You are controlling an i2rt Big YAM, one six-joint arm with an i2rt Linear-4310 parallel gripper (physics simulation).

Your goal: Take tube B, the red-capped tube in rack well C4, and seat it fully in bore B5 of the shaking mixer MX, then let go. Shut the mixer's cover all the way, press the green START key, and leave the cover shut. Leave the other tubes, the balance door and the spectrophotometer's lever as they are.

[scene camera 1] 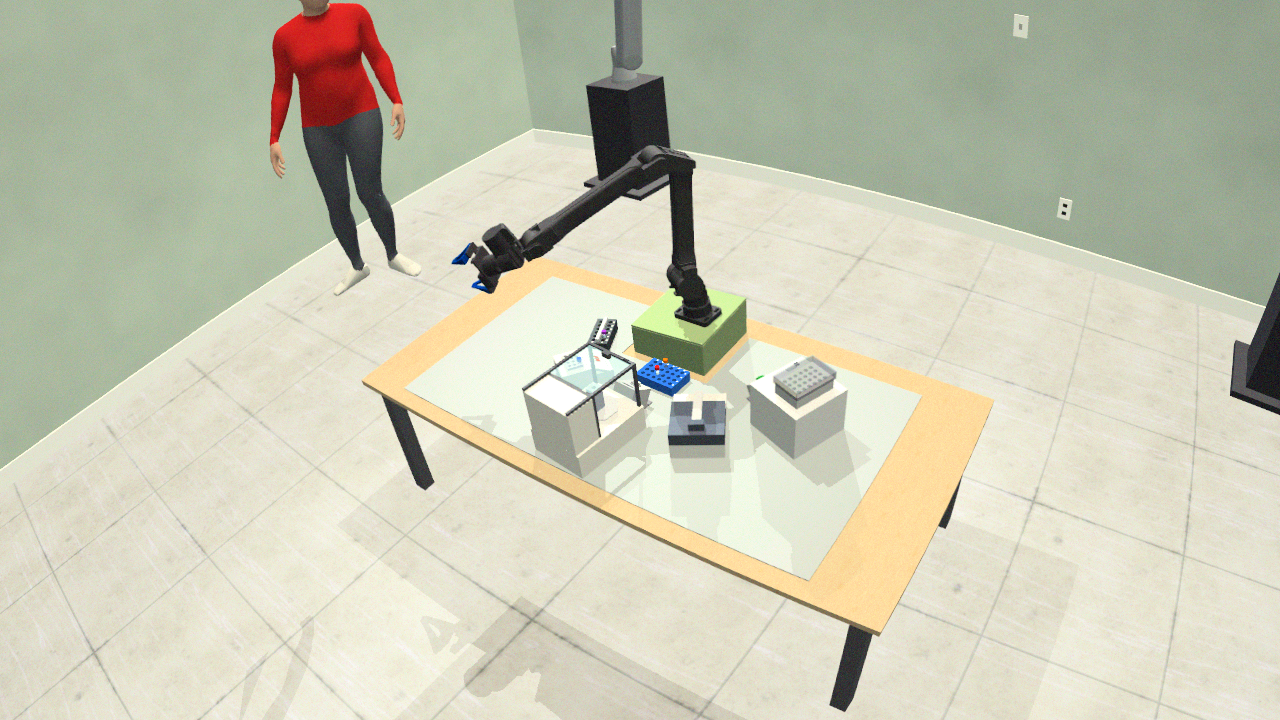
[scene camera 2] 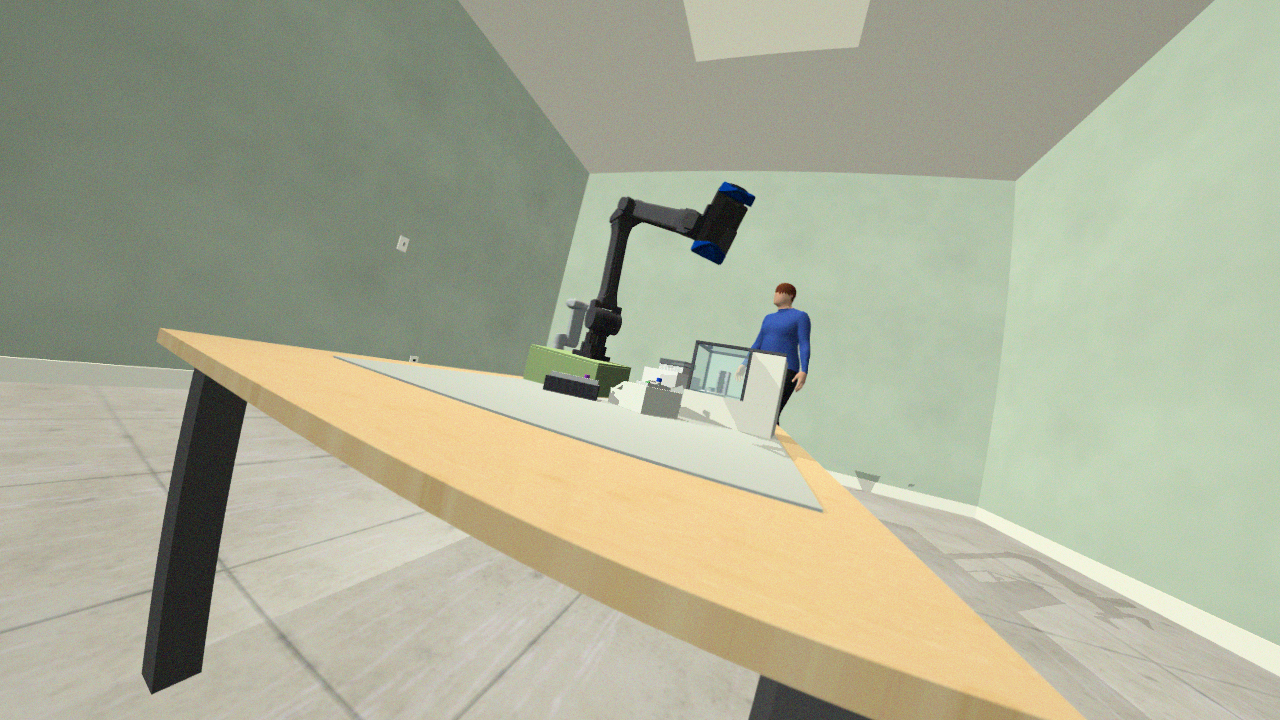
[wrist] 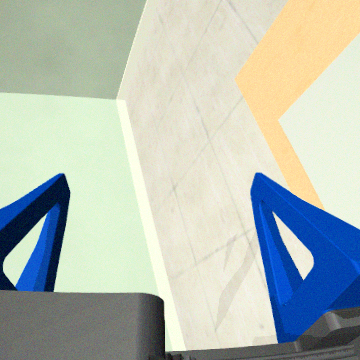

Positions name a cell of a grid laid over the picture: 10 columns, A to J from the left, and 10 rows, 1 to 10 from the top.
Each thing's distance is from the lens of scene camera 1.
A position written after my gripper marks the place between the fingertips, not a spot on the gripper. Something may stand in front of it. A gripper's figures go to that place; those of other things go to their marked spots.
my gripper (scene camera 1: D4): 214 cm
white mixer (scene camera 1: G6): 189 cm
glass-walled white box (scene camera 1: E6): 186 cm
